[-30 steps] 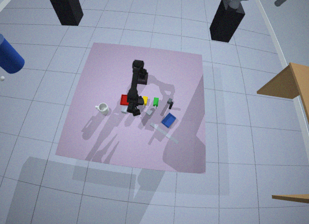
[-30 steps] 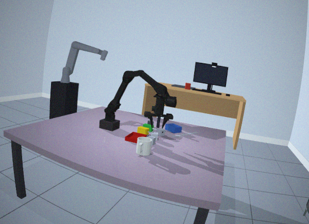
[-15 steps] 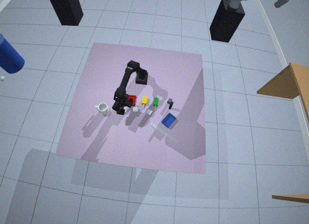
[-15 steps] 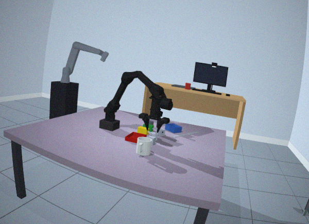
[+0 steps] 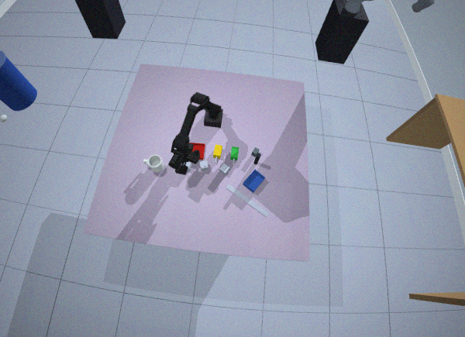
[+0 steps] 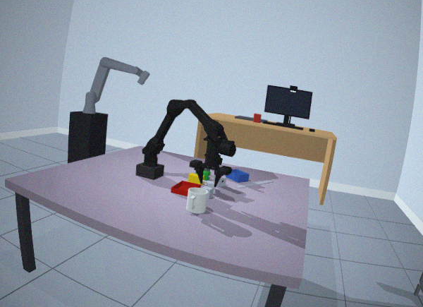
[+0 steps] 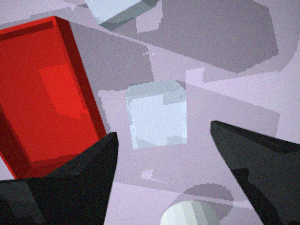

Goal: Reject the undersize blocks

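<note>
The steel block lies 4 cm below my gripper tip. Also, from my gripper tip: red reject tray (11 cm behind, 5 cm below, 2 cm to the left); yellow gauge (18 cm to the left, 9 cm behind, 4 cm below); white mug (20 cm to the right, 2 cm below, 1 cm ahead).
</note>
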